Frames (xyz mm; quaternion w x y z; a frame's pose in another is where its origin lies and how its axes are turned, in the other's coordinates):
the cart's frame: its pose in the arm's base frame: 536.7 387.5 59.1 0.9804 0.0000 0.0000 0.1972
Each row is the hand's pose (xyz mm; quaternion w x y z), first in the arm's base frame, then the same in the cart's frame.
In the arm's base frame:
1: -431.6 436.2 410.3 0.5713 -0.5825 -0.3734 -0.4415
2: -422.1 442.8 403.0 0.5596 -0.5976 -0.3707 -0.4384
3: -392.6 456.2 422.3 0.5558 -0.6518 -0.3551 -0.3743
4: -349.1 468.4 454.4 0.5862 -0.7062 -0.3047 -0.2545
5: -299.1 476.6 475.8 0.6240 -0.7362 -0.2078 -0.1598
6: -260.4 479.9 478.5 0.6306 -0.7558 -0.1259 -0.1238
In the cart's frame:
1: -874.2 419.3 351.2 0.4730 -0.6447 -0.2512 -0.5455
2: -862.9 421.7 343.9 0.4622 -0.6590 -0.2456 -0.5402
3: -830.5 422.7 363.2 0.4711 -0.7090 -0.2196 -0.4766
4: -785.6 417.1 395.3 0.5245 -0.7524 -0.1595 -0.3651
5: -736.3 405.3 416.7 0.5802 -0.7627 -0.0585 -0.2797
6: -699.4 393.4 419.4 0.5938 -0.7658 0.0256 -0.2457

